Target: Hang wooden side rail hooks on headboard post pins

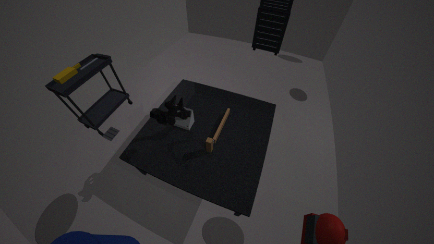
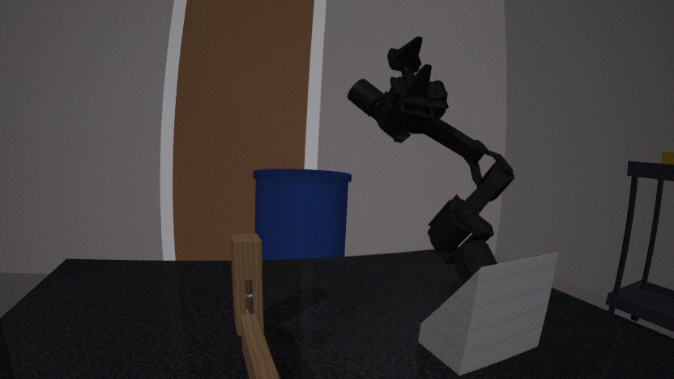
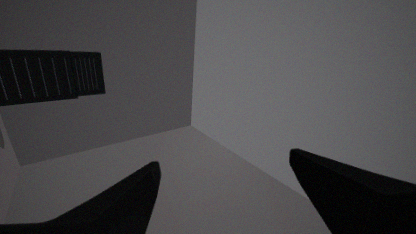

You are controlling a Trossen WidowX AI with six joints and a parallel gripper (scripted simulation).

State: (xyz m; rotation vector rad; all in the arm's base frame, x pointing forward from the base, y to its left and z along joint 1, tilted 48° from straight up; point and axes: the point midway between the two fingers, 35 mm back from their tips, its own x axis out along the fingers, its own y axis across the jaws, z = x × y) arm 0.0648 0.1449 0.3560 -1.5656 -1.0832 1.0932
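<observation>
My gripper tip is 43 cm above the wooden headboard post, 27 cm short of it and 11 cm to the left of it.
</observation>
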